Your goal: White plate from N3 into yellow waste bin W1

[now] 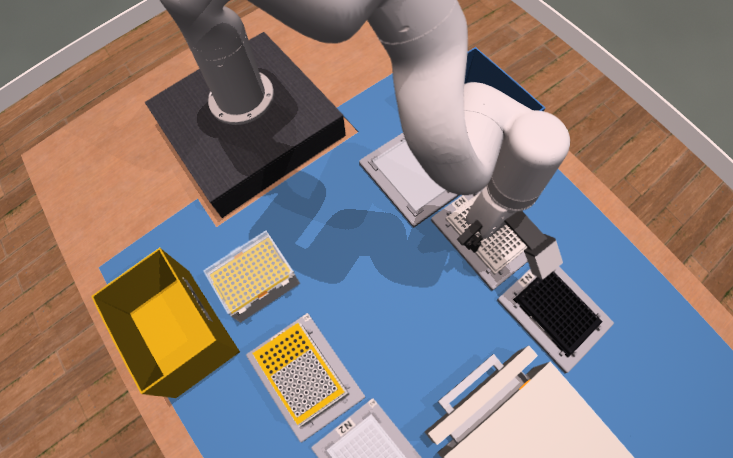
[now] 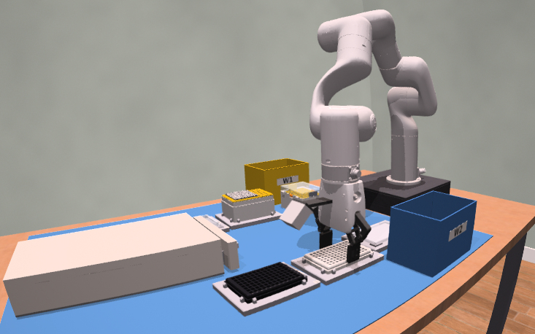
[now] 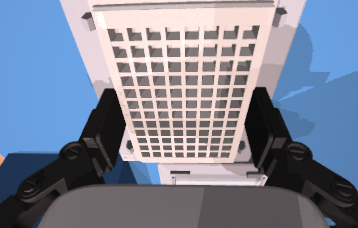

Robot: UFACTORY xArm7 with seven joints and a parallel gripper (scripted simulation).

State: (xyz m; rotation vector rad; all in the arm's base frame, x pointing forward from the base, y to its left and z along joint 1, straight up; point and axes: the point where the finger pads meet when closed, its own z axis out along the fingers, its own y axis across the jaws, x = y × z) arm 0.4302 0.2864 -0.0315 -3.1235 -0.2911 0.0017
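Right now my hand is 10 mm above the white plate. Round my hand: black plate (170 mm ahead, 30 mm to the left, 10 mm below); flat white lid (160 mm behind, 60 mm to the right, 20 mm below); nest N3 (30 mm below).
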